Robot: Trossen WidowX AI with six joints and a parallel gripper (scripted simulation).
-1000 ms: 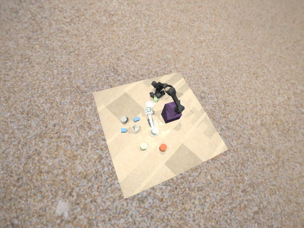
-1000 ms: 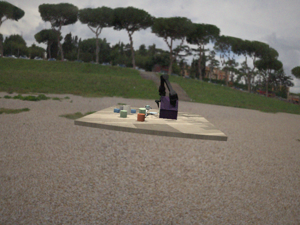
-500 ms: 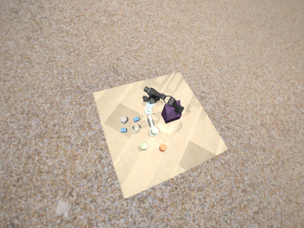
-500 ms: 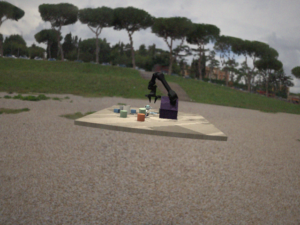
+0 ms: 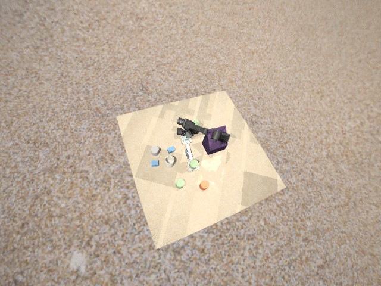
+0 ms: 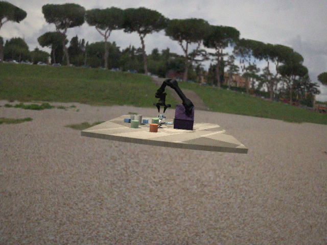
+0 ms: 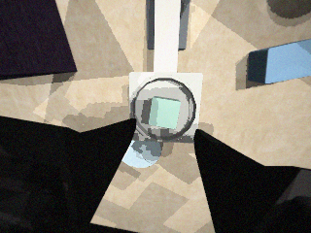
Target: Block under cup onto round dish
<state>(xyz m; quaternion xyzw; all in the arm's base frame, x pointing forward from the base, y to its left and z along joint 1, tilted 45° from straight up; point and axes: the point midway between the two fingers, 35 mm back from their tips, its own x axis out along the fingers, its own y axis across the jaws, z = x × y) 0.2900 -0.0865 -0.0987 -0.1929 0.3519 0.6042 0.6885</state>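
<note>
Now: gripper tip 13 cm to the right of the balance beam, 9 cm above it and 1 cm short of it. Round my gripper tip: orange cylinder (45 cm to the left, 9 cm below, 3 cm ahead).
</note>
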